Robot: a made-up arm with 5 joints. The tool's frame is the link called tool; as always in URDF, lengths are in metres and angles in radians.
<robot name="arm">
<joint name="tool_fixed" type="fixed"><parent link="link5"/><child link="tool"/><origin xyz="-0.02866 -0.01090 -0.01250" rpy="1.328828 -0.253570 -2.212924"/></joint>
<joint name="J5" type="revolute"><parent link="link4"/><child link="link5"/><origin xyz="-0.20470 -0.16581 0.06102" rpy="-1.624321 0.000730 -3.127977"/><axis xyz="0 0 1"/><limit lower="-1.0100" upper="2.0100"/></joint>
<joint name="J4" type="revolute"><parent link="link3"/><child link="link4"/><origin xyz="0.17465 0.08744 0.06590" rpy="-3.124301 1.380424 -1.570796"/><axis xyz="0 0 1"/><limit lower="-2.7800" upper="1.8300"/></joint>
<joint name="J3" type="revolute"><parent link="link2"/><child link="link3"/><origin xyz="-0.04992 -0.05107 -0.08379" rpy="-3.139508 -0.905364 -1.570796"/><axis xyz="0 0 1"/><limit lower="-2.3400" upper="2.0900"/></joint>
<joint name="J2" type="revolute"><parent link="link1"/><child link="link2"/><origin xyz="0.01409 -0.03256 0.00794" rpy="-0.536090 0.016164 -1.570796"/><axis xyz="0 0 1"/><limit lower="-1.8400" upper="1.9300"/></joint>
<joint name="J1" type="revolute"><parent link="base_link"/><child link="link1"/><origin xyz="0.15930 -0.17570 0.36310" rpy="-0.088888 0.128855 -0.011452"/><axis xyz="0 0 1"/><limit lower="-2.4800" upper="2.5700"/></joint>
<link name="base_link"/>
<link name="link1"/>
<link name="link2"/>
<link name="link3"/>
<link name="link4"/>
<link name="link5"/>
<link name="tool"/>
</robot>
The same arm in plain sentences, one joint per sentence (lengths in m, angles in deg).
The arm has five revolute joints in a row. What follows holds with every joint at zero, and every direction is one of the base frame's. The first joint is mounted 0.1593 m along +x and 0.1757 m along -y and 0.3631 m along +z from the base frame's origin and turns about the direction (0.128999, 0.0873, 0.987795), from -142.09 to 147.25 deg. The second joint is mounted 0.015 m along +x and 0.0319 m along -y and 0.0089 m along +z from the first joint and turns about the direction (0.617398, 0.0554, 0.784698), from -105.42 to 110.58 deg. The third joint is mounted 0.0918 m along -x and 0.0475 m along +y and 0.0379 m along -z from the second joint and turns about -x, from -134.07 to 119.75 deg. The fourth joint is mounted 0.0659 m along -x and 0.0998 m along +y and 0.1679 m along +z from the third joint and turns about the direction (0.189196, 0.980481, -0.053499), from -159.28 to 104.85 deg. The fifth joint is mounted 0.19 m along -x and 0.1076 m along +y and 0.1595 m along +z from the fourth joint and turns about +z, from -57.87 to 115.16 deg. The tool frame, which is the frame that the pose is given for, is mounted 0.0302 m along +x and 0.0053 m along +y and 0.0125 m along -z from the fifth joint; its axes are the base frame's turned by roll 76.14, pitch -14.53 and yaw 42.33 deg (as in URDF: about the fixed x, then y, then z).
